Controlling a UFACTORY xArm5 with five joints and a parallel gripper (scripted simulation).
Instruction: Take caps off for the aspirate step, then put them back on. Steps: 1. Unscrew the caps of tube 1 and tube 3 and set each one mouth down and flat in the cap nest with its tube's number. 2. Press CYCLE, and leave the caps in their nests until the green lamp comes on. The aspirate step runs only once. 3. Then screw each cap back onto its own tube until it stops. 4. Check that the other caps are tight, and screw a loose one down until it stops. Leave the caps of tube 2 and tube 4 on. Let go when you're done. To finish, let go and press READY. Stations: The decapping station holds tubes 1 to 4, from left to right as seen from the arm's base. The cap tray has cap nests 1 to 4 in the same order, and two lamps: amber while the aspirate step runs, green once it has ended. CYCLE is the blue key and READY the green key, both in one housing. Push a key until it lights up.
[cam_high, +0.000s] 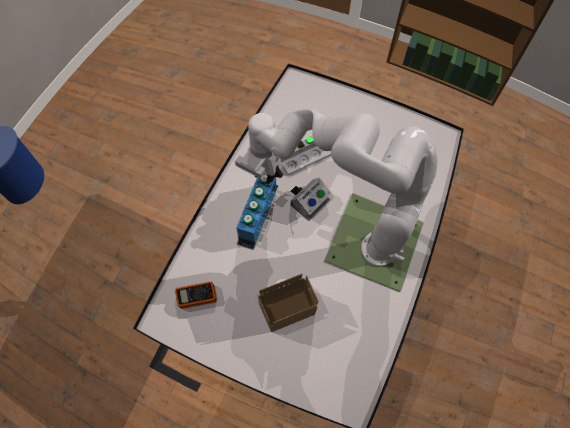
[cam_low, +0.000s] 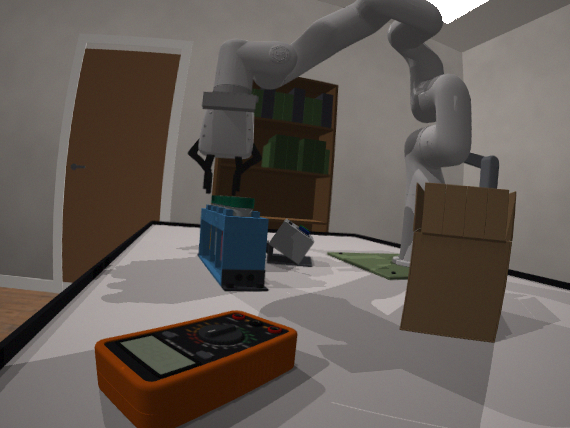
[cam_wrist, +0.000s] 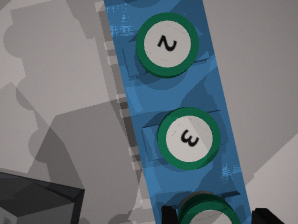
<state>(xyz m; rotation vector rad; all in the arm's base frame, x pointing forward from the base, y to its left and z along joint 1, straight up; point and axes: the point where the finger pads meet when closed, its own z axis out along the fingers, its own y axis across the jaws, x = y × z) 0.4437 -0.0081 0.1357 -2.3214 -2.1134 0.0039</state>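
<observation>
Right now the green key is 18 cm behind my hand, 6 cm to the right of it and 8 cm below it. From my hand the other things lie so: blue key (17 cm behind, 2 cm to the right, 8 cm below); then cardboard box (26 cm behind, 33 cm to the left, 8 cm below); then grey key housing (16 cm behind, 4 cm to the right, 9 cm below).
</observation>
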